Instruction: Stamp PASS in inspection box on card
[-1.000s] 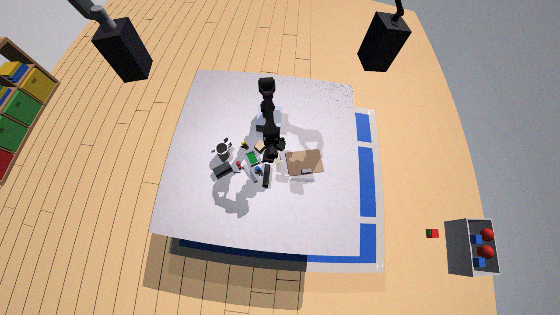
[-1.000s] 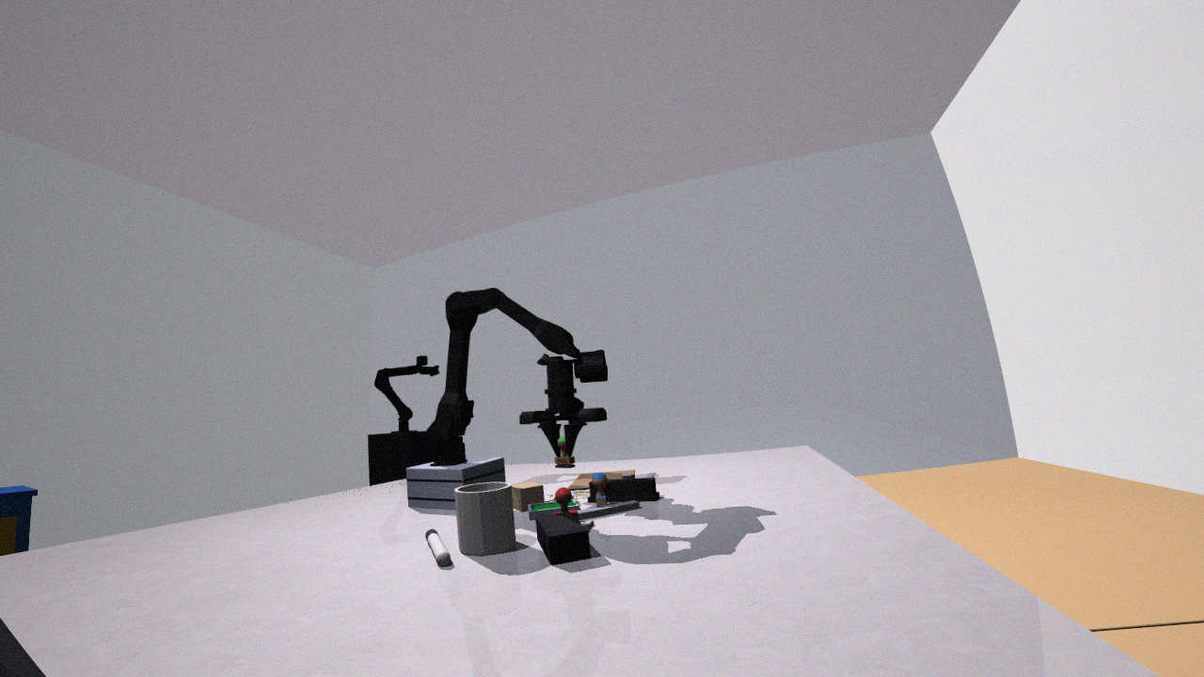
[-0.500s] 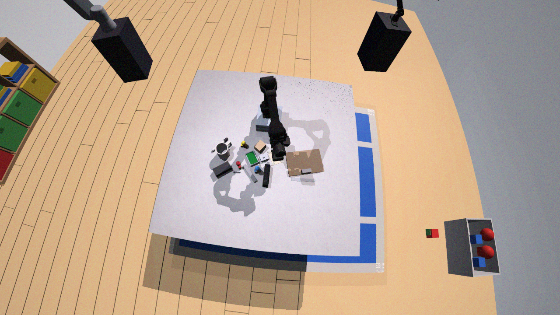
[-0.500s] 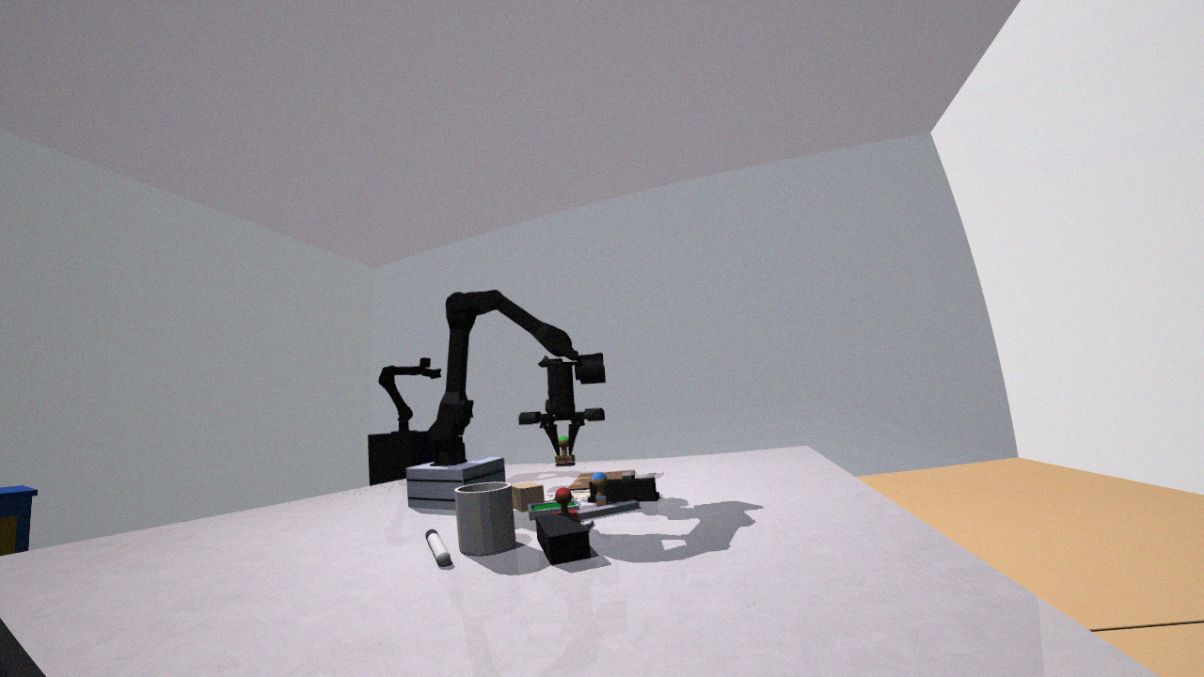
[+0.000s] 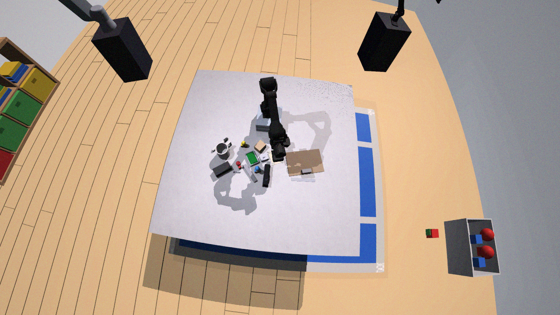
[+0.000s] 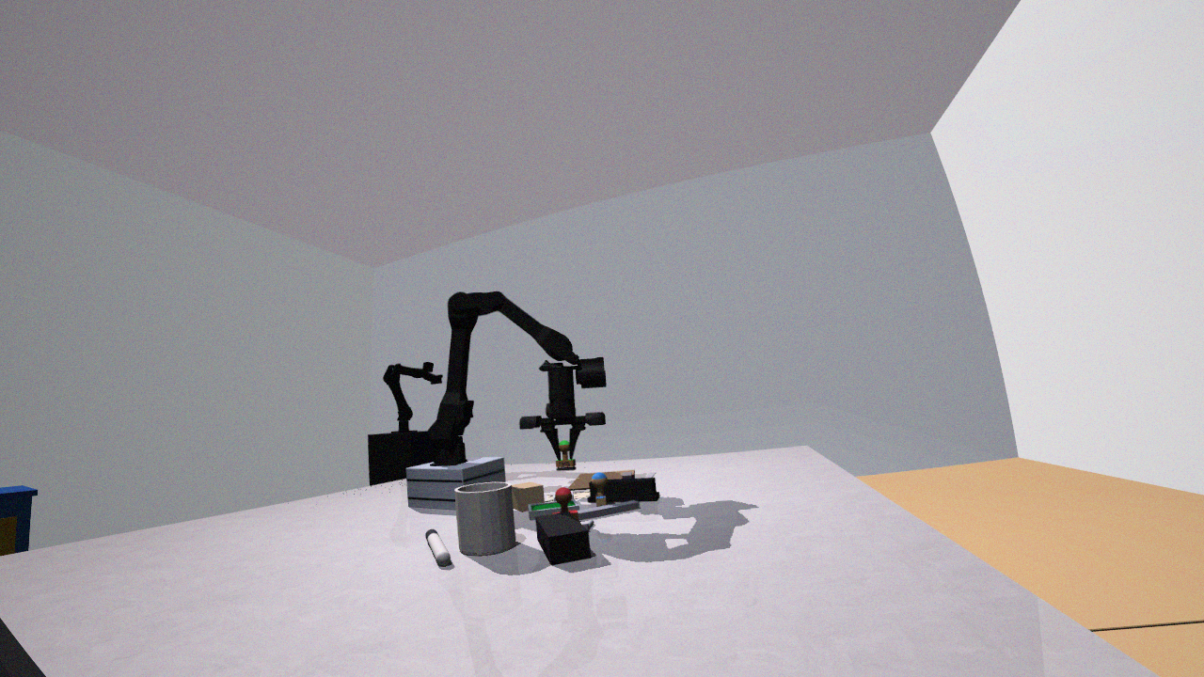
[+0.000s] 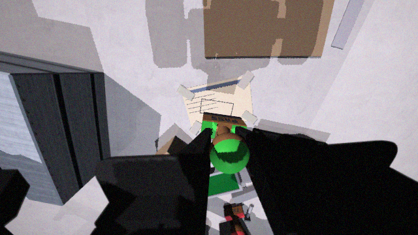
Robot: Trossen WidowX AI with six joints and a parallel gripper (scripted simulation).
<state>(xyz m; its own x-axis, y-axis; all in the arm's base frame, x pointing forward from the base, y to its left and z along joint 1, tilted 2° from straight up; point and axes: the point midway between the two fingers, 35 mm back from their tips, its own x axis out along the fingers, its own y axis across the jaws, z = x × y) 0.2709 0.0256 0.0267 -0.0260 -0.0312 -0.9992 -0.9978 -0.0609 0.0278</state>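
Now: the cream card 8 cm below my gripper tip. Also, from my gripper tip: cardboard box: 7 cm behind, 9 cm to the right, 6 cm below; green-knobbed stamp: right at my gripper tip; long black bar: 13 cm ahead, 7 cm to the right, 7 cm below.
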